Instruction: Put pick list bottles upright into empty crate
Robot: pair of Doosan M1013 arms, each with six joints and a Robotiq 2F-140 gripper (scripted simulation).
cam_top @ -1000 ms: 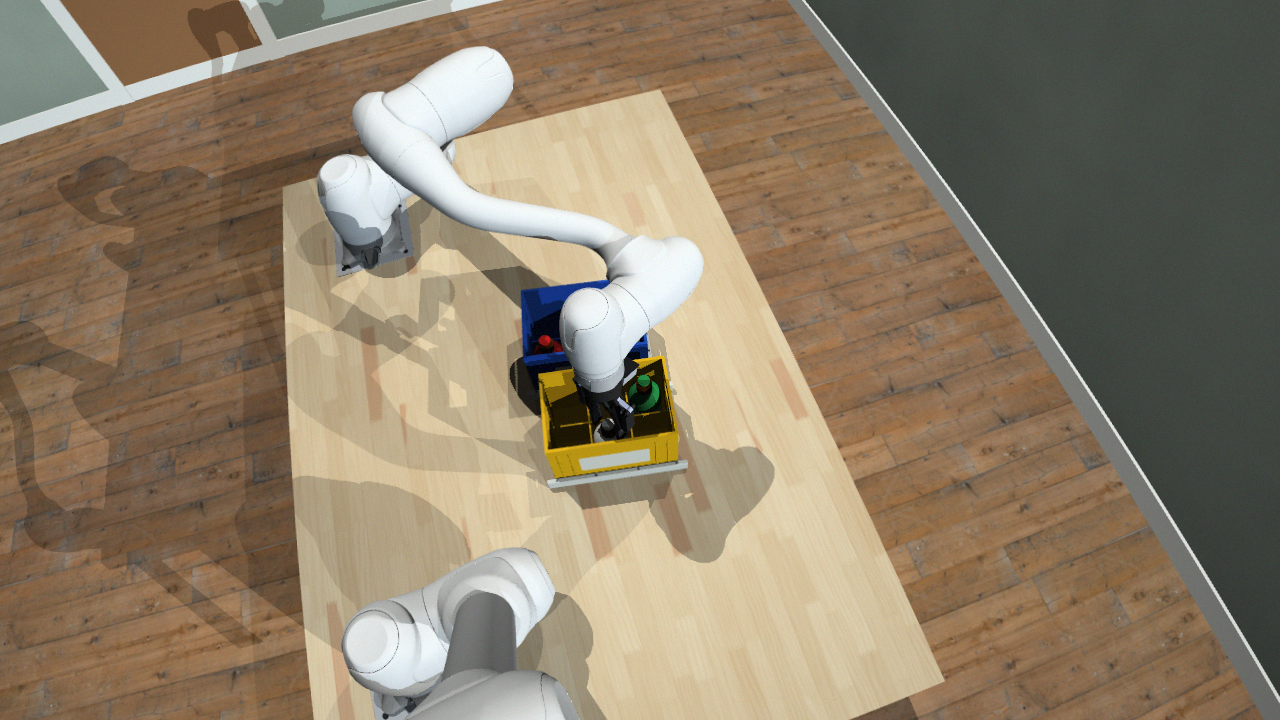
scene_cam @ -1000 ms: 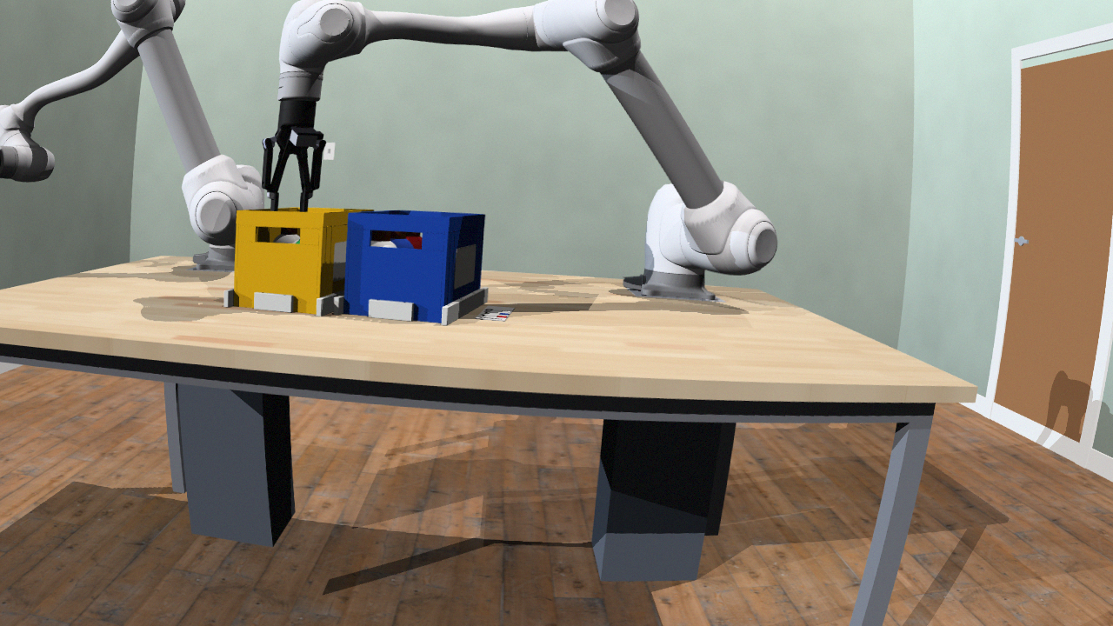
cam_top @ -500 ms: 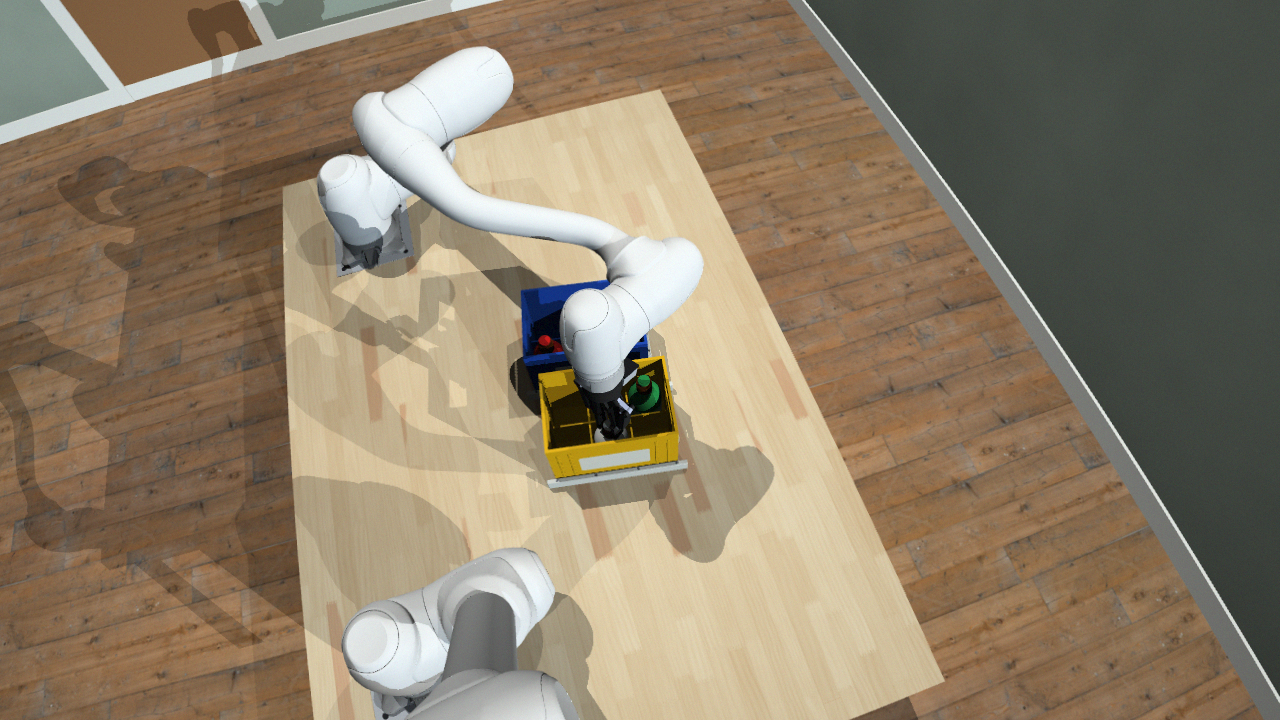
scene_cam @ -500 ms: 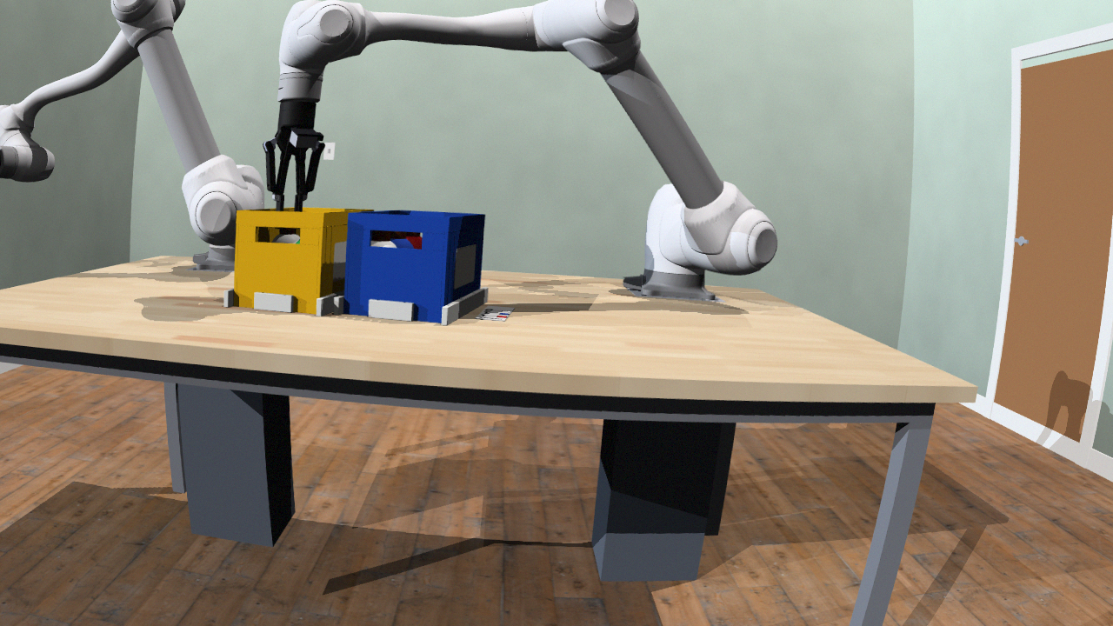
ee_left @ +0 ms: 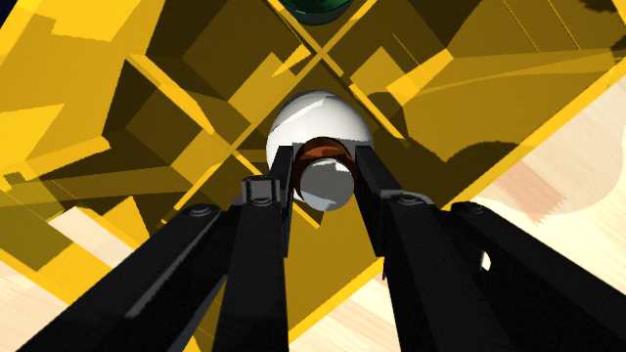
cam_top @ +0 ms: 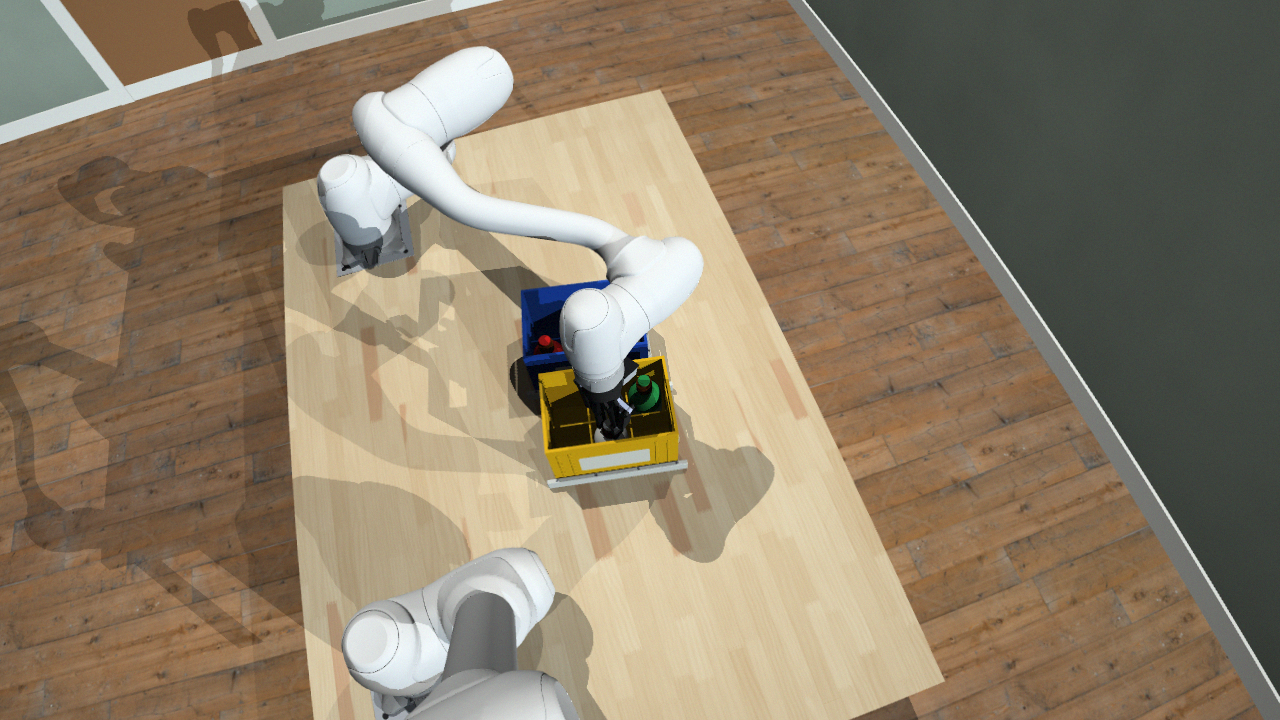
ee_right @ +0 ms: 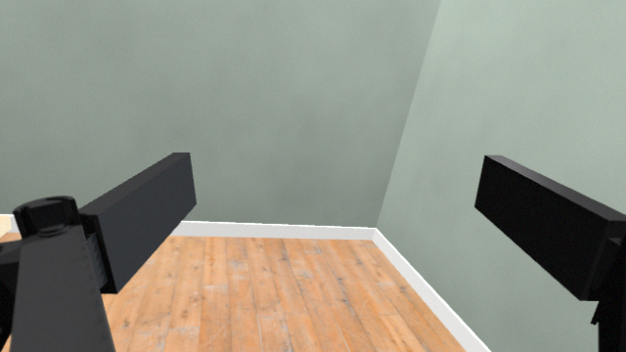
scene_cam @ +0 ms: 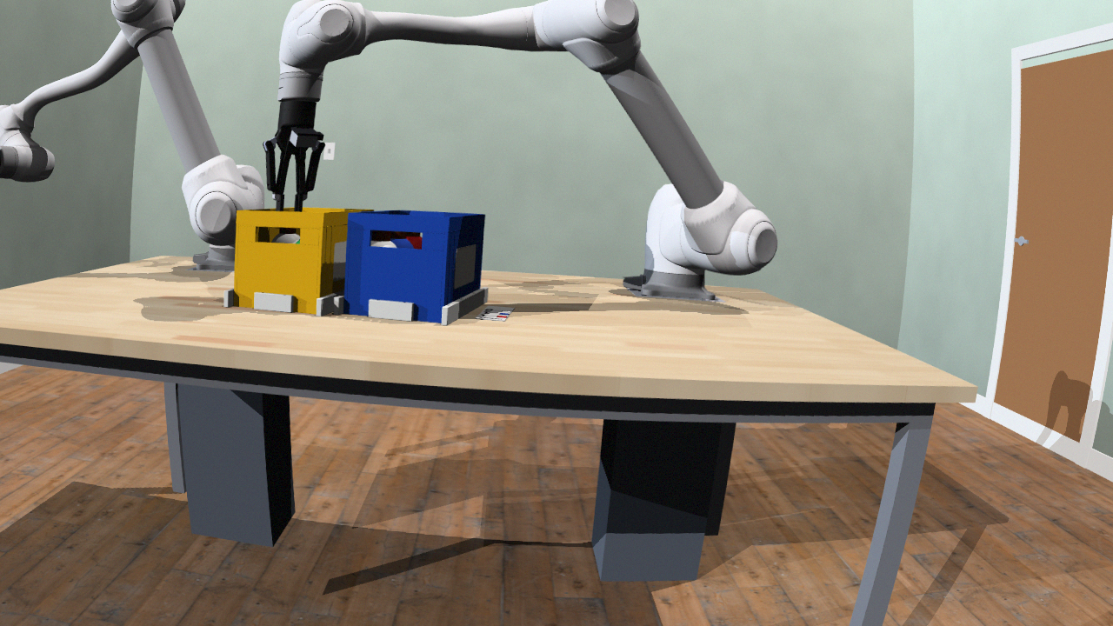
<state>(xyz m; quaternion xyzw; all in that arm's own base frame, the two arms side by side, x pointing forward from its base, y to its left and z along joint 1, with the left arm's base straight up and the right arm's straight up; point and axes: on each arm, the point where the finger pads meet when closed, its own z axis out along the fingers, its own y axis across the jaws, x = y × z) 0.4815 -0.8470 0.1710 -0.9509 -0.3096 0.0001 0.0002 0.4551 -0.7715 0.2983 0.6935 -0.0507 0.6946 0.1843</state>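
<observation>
The yellow crate lies 1 cm ahead of my left hand, 4 cm to the left of it and 9 cm below it. From my left hand the other things lie so: red bottle: 9 cm behind, 24 cm to the left, 8 cm below; green bottle: 10 cm ahead, 8 cm to the left, 8 cm below; blue bottle: 23 cm to the left, 8 cm below.
</observation>
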